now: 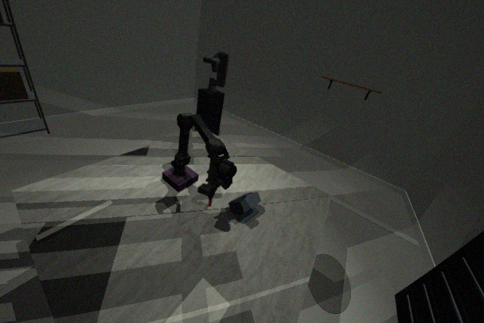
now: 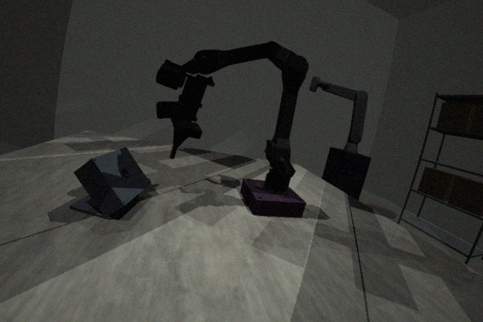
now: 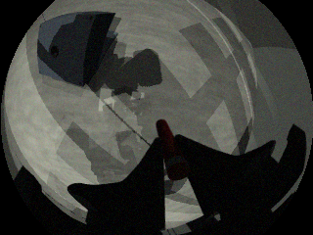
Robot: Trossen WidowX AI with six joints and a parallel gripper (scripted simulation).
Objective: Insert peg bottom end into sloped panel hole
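My gripper tip is now 170 mm to the right of the sloped panel, 90 mm short of it and 60 mm above it. Also, from my gripper tip: peg 20 mm above.
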